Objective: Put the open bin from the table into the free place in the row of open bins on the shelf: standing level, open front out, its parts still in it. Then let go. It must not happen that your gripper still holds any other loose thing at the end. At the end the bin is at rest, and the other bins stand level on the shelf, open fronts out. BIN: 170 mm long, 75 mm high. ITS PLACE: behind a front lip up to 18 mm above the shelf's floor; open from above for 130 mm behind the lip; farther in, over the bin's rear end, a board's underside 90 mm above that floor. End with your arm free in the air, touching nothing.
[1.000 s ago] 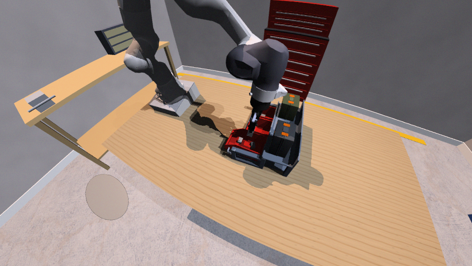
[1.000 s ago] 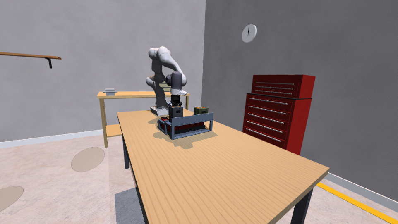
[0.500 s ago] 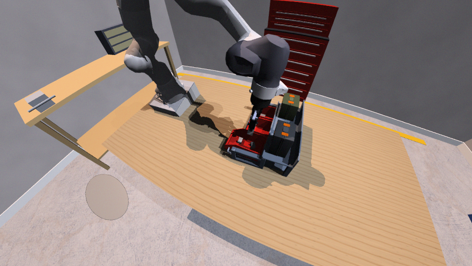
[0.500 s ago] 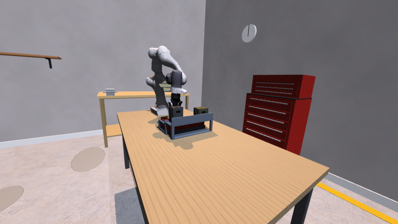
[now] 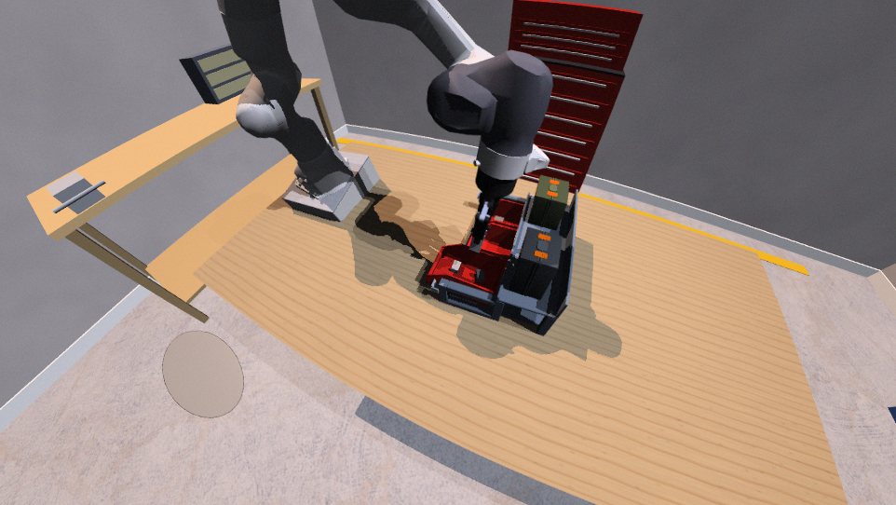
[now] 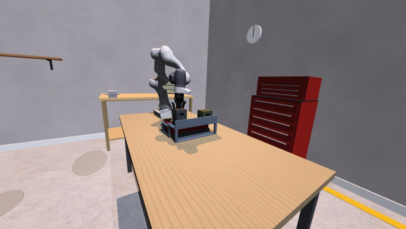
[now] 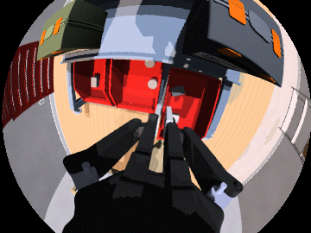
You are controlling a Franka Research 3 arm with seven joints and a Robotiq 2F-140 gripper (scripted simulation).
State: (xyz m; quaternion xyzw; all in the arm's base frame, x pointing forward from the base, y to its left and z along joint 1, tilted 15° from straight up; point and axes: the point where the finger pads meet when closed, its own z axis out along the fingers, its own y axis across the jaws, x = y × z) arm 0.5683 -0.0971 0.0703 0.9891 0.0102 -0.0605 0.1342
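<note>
Right now the dark grey box is 14 cm ahead of my hand, 5 cm to the right of it and 3 cm above it. Round my hand: olive green box: 14 cm ahead, 18 cm to the left, 2 cm above.
</note>
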